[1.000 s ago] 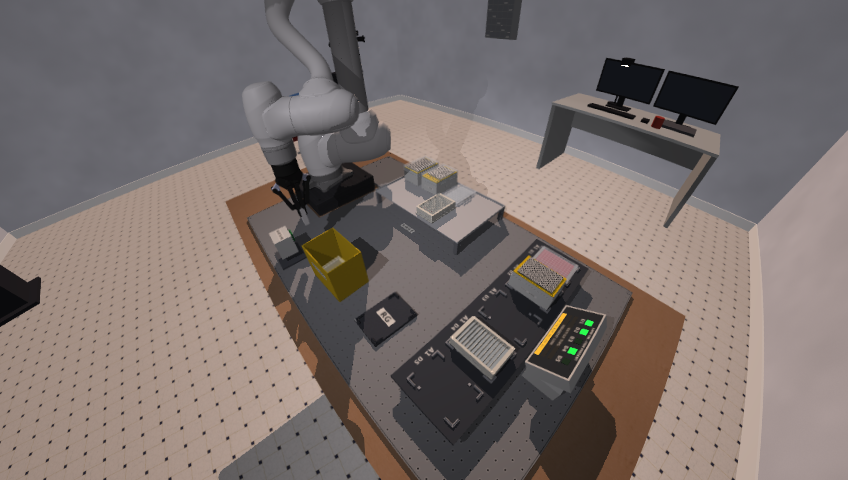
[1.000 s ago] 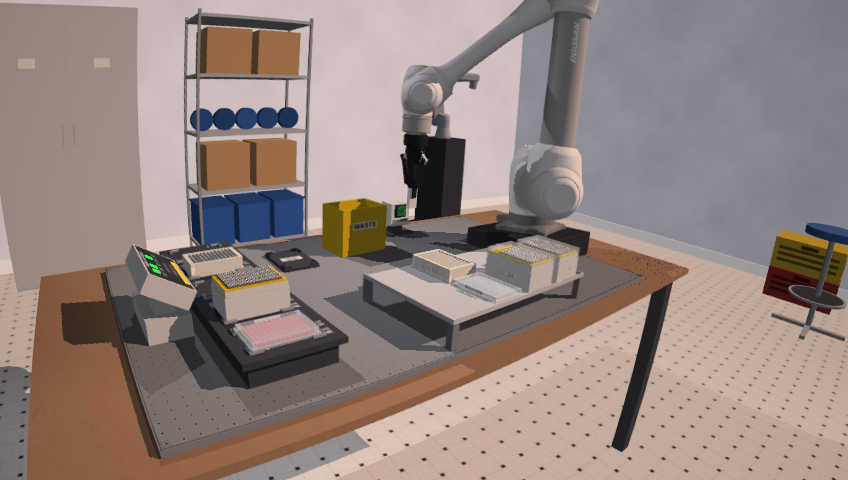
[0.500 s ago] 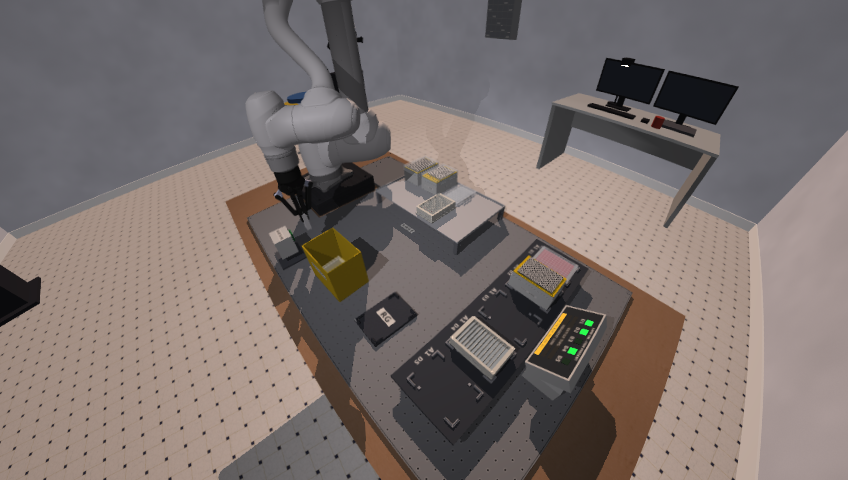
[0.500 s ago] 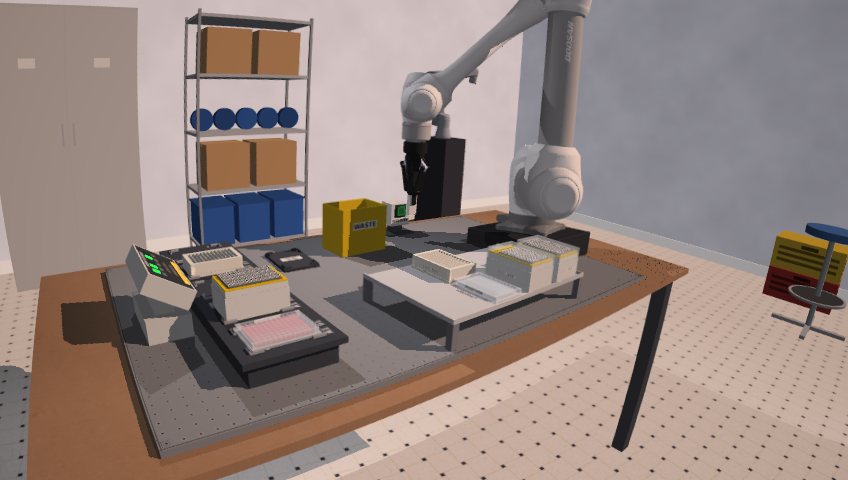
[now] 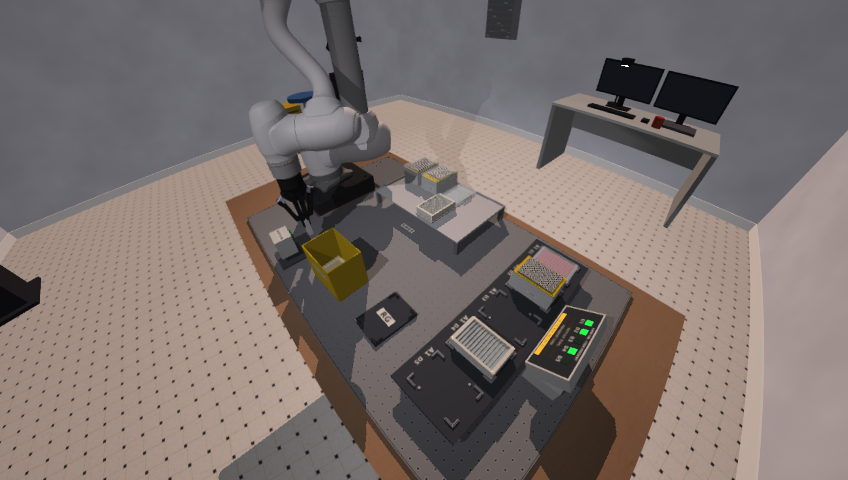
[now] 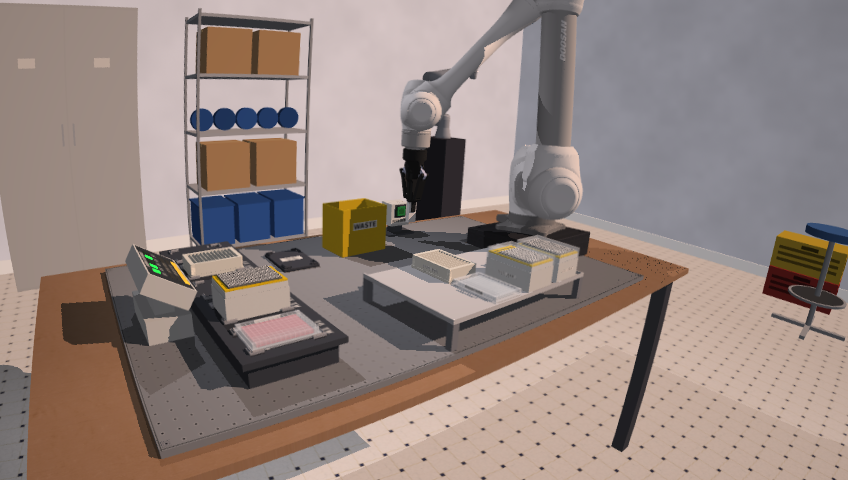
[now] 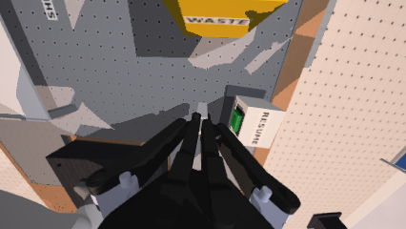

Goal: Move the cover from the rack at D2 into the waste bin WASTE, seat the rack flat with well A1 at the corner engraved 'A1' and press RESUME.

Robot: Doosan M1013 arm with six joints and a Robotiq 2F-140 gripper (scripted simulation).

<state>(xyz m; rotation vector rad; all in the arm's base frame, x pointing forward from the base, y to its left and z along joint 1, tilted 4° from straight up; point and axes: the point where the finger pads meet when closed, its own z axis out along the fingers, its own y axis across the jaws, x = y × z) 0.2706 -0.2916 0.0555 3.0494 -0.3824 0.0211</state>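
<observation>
Right now the resume key box is 2 cm behind my hand, 7 cm to the right of it and 3 cm below it. From my hand the other things lie so: reservoir: 68 cm ahead, 2 cm to the right, 3 cm below; then yellow waste bin: 20 cm ahead, 5 cm to the right, 5 cm below; then shelf: 26 cm ahead, 43 cm to the left, 3 cm below.
</observation>
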